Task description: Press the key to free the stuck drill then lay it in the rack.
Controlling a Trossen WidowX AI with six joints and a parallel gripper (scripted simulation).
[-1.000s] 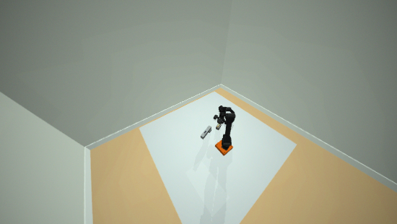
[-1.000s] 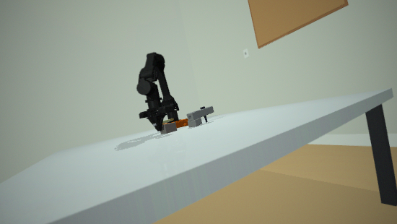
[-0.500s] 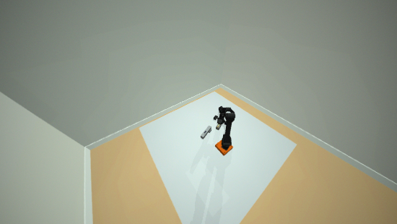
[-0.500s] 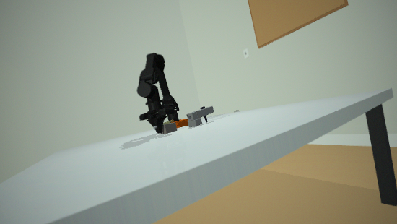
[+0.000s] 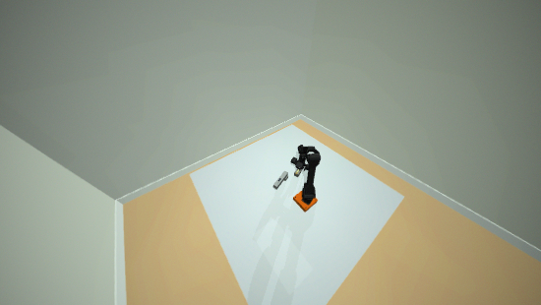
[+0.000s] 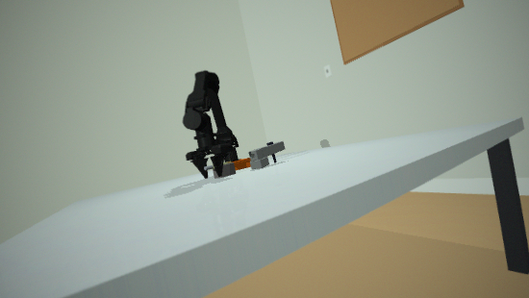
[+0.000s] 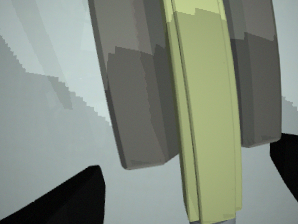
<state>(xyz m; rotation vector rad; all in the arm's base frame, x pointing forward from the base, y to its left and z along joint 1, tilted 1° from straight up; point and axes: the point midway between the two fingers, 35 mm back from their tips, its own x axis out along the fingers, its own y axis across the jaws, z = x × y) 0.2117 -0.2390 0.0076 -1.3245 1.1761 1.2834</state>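
Right now my gripper tip is 40 mm to the right of the drill and 40 mm below it. The rest, counted from my gripper tip: rack 50 mm to the left, 10 mm behind, 10 mm above.
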